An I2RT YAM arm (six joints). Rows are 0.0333 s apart.
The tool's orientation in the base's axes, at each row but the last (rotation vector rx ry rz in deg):
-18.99, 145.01, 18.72
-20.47, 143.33, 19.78
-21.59, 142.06, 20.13
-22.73, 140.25, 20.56
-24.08, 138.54, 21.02
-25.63, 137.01, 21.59
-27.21, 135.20, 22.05
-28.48, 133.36, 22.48
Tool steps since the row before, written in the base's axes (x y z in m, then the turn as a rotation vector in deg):
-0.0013, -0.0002, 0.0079, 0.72, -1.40, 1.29
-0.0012, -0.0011, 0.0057, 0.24, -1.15, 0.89
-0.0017, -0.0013, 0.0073, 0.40, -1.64, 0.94
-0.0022, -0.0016, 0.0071, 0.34, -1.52, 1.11
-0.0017, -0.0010, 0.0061, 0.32, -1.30, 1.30
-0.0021, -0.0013, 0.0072, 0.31, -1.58, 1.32
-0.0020, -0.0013, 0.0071, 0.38, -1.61, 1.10
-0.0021, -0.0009, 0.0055, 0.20, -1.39, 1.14
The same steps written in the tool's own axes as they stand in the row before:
-0.0033, 0.0015, -0.0071, -1.08, -1.33, -1.11
-0.0022, 0.0003, -0.0055, -0.51, -1.00, -0.96
-0.0028, 0.0006, -0.0071, -0.57, -1.50, -1.07
-0.0024, 0.0005, -0.0072, -0.65, -1.34, -1.20
-0.0025, 0.0007, -0.0059, -0.81, -1.11, -1.27
-0.0030, 0.0008, -0.0070, -0.75, -1.35, -1.40
-0.0031, 0.0007, -0.0068, -0.64, -1.44, -1.21
-0.0022, 0.0009, -0.0054, -0.60, -1.16, -1.25

